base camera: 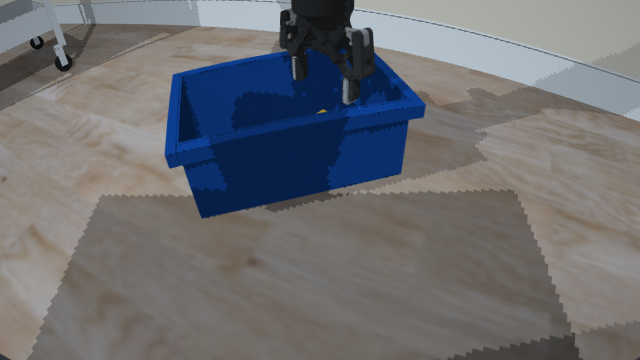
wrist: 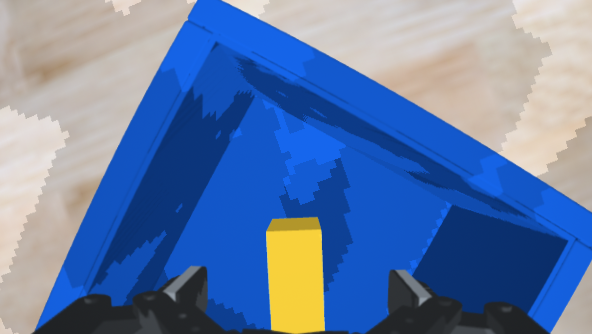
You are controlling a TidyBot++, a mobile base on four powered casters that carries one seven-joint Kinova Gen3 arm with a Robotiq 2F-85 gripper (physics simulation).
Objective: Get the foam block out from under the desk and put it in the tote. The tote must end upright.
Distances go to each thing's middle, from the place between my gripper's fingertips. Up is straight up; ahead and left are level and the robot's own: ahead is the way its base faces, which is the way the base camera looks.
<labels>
The blue tote point(base camera: 247, 134) is 20 mm behind my hand, 50 mm to the left of it and 40 mm below it. Also, from my hand: yellow foam block point(wrist: 294, 247): 10 mm behind, 10 mm to the left, 70 mm below.
</labels>
